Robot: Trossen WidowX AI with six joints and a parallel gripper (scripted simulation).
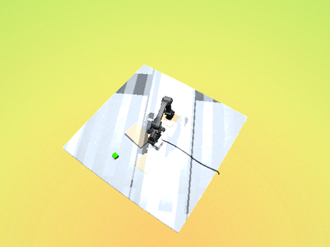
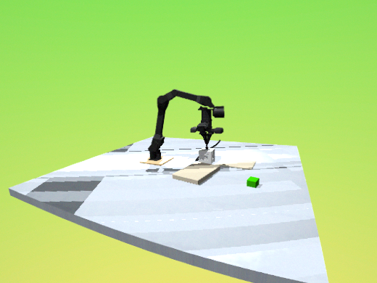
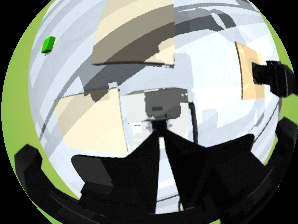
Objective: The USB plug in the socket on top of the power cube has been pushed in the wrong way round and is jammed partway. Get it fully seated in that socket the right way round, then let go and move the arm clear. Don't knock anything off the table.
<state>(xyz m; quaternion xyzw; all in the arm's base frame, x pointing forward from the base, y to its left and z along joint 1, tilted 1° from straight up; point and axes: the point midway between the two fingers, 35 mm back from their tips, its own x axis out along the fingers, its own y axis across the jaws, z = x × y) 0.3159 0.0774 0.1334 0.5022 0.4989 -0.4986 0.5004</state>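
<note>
Right now my gripper tip is 20 mm above the usb plug. From my gripper tip the other things lie so: green block 300 mm ahead, 240 mm to the right, 90 mm below.
</note>
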